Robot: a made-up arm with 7 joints.
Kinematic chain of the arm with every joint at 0, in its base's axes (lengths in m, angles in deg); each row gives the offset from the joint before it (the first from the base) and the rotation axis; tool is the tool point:
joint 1: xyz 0 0 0.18 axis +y
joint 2: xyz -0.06 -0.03 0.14 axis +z
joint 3: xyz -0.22 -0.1 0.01 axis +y
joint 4: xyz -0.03 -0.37 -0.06 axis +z
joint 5: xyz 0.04 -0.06 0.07 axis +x
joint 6: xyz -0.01 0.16 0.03 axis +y
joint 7: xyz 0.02 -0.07 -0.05 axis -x
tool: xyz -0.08 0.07 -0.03
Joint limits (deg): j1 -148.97..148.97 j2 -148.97..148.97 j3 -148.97..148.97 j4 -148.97..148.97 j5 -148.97..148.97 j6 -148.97..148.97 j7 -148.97..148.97
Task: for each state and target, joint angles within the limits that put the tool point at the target. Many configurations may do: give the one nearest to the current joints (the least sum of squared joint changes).
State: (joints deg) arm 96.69 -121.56 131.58 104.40 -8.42 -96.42 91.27
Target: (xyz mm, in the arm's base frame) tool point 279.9 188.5 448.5
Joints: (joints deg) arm 105.00 -104.10 136.52 109.37 -4.33 -107.37 86.53
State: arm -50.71 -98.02 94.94 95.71 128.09 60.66 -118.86
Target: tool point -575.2 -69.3 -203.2
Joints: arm -36.17 -63.97 102.95 49.86 136.04 49.33 -112.98
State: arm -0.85 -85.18 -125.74 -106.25 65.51 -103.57 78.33
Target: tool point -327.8 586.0 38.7
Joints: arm -25.59 -131.01 -112.91 -100.68 67.26 -111.57 68.33
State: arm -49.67 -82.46 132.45 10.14 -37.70 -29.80 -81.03
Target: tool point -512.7 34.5 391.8
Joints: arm -1.35 -73.18 137.62 9.82 -27.31 -23.51 -78.84
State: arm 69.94 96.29 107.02 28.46 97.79 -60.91 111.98
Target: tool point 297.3 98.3 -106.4
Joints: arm 58.01 127.48 104.34 18.17 103.04 -55.51 122.47
